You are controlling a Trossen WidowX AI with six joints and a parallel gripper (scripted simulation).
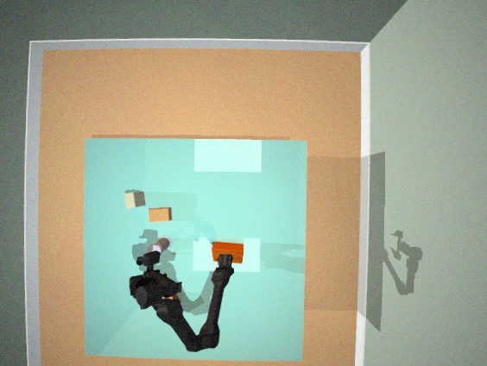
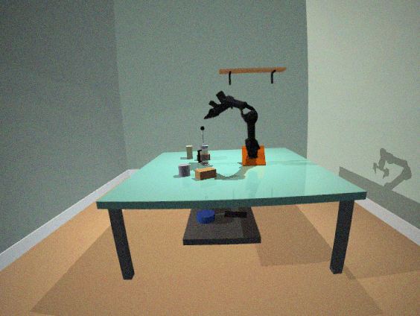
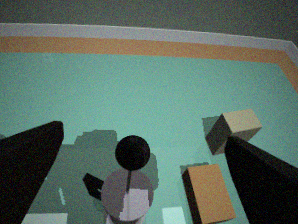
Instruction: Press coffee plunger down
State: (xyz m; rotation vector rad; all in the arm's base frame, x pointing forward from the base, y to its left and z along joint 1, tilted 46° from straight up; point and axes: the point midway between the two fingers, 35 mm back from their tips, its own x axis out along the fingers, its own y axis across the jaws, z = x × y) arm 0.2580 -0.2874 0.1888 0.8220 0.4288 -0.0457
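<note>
My gripper tip is now 210 mm above the coffee press, 30 mm short of it and 10 mm to the right of it. From my gripper tip the other things lie so: cream block 290 mm below, 260 mm to the right, 150 mm ahead.
</note>
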